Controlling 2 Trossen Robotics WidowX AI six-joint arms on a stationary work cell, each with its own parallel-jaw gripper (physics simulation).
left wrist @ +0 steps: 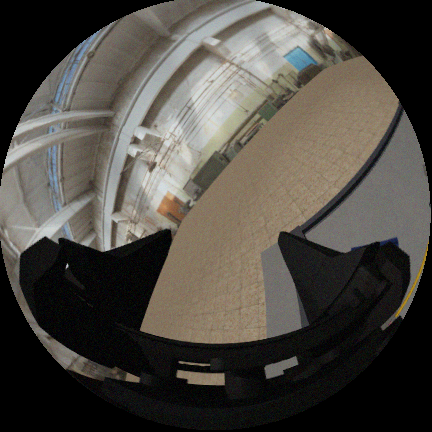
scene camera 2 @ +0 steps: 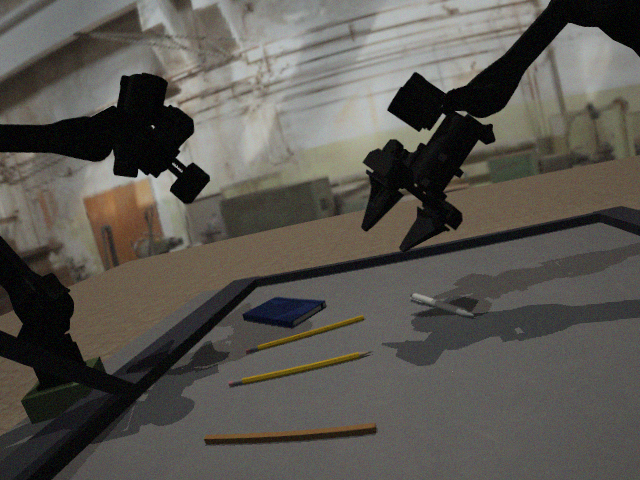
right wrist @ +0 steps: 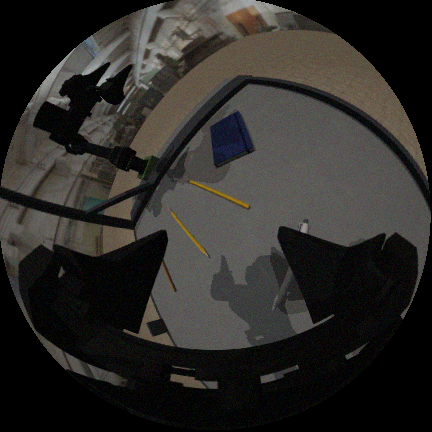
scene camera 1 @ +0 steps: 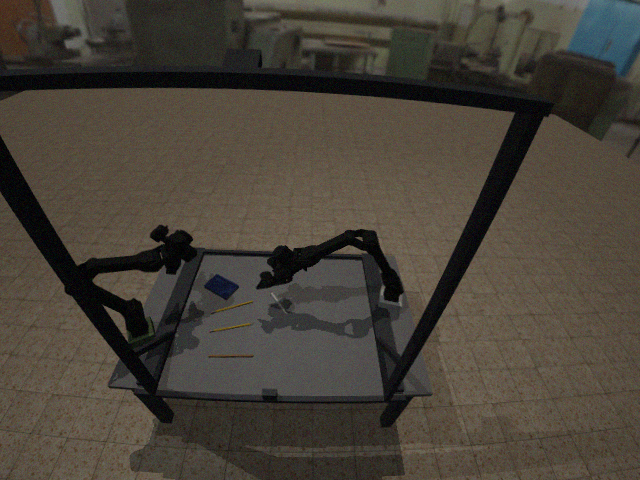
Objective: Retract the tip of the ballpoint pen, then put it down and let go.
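Where they show: left gripper, fingertip midpoint: point(left wrist: 226, 236) point(scene camera 2: 174, 164) point(right wrist: 119, 63); right gripper, fingertip midpoint: point(scene camera 2: 383, 240) point(right wrist: 223, 234) point(scene camera 1: 262, 287); left arm's base, link origin: point(right wrist: 143, 166) point(scene camera 1: 139, 329); right arm's base, link origin: point(scene camera 1: 391, 295).
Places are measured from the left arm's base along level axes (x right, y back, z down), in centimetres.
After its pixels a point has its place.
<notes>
The white ballpoint pen point(scene camera 1: 279, 302) {x 12.2, y -57.9, z 2.8 cm} point(scene camera 2: 442, 304) {x 13.1, y -57.4, z 3.0 cm} point(right wrist: 284, 291) {x 15.3, y -58.4, z 3.0 cm} lies flat on the grey table, its tapered end toward the lower right in scene camera 2. Whether the point is retracted is too small to tell. My right gripper point(scene camera 1: 261, 285) {x 9.1, y -51.9, z -8.0 cm} point(scene camera 2: 384, 238) {x 9.1, y -51.9, z -8.0 cm} point(right wrist: 223, 234) {x 9.1, y -51.9, z -8.0 cm} is open and empty, above the table near the pen. Its finger hides part of the pen in the right wrist view. My left gripper point(left wrist: 226, 236) {x -17.7, y -25.9, z -28.3 cm} point(right wrist: 119, 63) {x -17.7, y -25.9, z -28.3 cm} is open and empty, raised at the left side of the table, far from the pen.
A blue notebook point(scene camera 1: 221, 286) {x -9.0, y -37.9, z 2.8 cm} point(scene camera 2: 284, 311) {x -7.3, y -37.9, z 2.8 cm} point(right wrist: 231, 139) {x -7.8, y -39.9, z 2.8 cm}, two yellow pencils point(scene camera 1: 232, 306) {x 4.0, y -38.5, z 3.3 cm} point(scene camera 1: 230, 327) {x 13.9, y -34.0, z 3.4 cm} point(scene camera 2: 310, 333) {x 4.4, y -39.1, z 3.5 cm} point(scene camera 2: 302, 367) {x 14.3, y -34.9, z 3.4 cm} and a thin orange-brown stick point(scene camera 1: 231, 355) {x 26.3, y -29.8, z 3.3 cm} point(scene camera 2: 289, 435) {x 26.7, y -29.9, z 3.3 cm} lie left of the pen in both scene views. Dark frame posts point(scene camera 1: 467, 248) {x 70.4, y -71.5, z -71.7 cm} stand at the table's sides.
</notes>
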